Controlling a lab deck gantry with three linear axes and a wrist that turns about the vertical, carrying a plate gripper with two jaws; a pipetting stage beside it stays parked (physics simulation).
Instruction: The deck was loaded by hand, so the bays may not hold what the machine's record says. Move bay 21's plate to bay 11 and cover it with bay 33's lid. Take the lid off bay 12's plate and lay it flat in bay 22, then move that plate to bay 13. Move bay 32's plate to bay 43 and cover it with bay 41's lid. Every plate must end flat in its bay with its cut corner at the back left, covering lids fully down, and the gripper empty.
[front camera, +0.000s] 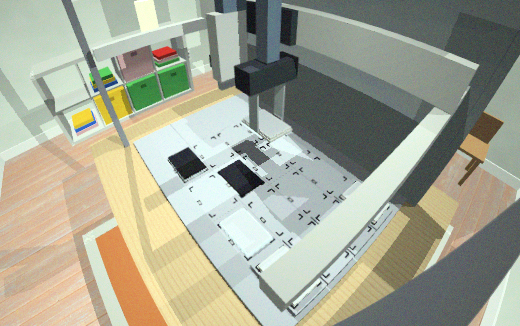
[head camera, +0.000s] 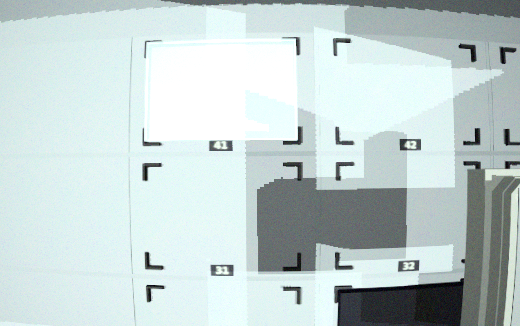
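Where they show: gripper, fingertip midpoint: (front camera: 266, 123); robot's base, link origin: (front camera: 168, 160).
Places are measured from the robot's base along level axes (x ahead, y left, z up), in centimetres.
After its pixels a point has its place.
Note:
My gripper (front camera: 266, 125) {x 22.8, y 25.7, z 16.0 cm} is raised above the deck around bay 32, shut on a pale plate (front camera: 275, 128) {x 26.6, y 25.7, z 16.5 cm} (head camera: 477, 250) {x 16.4, y 27.5, z 15.6 cm} held level. The plate's layered side shows at the right edge of the head view; its cut corner cannot be made out. Bay 32 (head camera: 380, 230) {x 20.1, y 24.4, z 0.0 cm} is empty. A white lid (head camera: 200, 90) {x 4.8, y 36.3, z 0.8 cm} lies flat in bay 41. A black lid (front camera: 241, 176) {x 23.2, y 15.2, z 0.8 cm} (head camera: 390, 307) {x 20.9, y 17.7, z 0.8 cm} lies in bay 22. A plate under a black lid (front camera: 187, 161) {x 6.7, y 4.7, z 1.7 cm} sits in bay 11, its pale edge showing below. A white plate (front camera: 247, 232) {x 40.2, y 4.3, z 1.4 cm} sits in bay 13. Bay 43 is not clearly visible.
A large pale beam (front camera: 360, 200) {x 61.7, y 3.1, z 40.0 cm} crosses the front right and hides part of the deck. Pale trays (front camera: 307, 295) {x 61.9, y 4.0, z 2.0 cm} line the deck edge below it. The gripper's dark shadow (head camera: 332, 220) {x 15.8, y 25.4, z 0.0 cm} falls across bays 31 and 32. Shelves (front camera: 112, 117) stand at the back left.

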